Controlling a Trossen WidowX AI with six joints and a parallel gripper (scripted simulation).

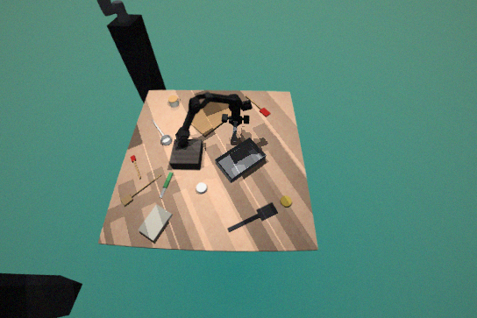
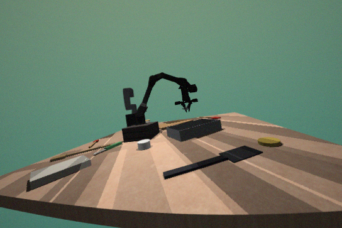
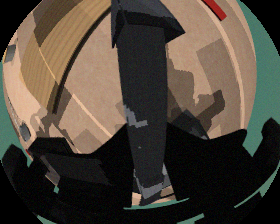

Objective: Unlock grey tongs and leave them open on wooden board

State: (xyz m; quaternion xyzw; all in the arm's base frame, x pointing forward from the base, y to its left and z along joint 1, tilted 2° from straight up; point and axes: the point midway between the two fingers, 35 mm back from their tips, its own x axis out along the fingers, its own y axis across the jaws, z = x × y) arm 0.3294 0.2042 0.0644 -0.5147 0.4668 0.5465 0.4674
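Now: gripper tip 230 mm past the wooden board, 160 mm to the right of it and 110 mm above it. The rest, counted from my gripper tip: roasting tin 210 mm to the right, 90 mm below, 80 mm ahead; then white cylinder 460 mm to the right, 130 mm behind, 100 mm below; then red-headed tool 330 mm to the left, 140 mm ahead, 110 mm below.
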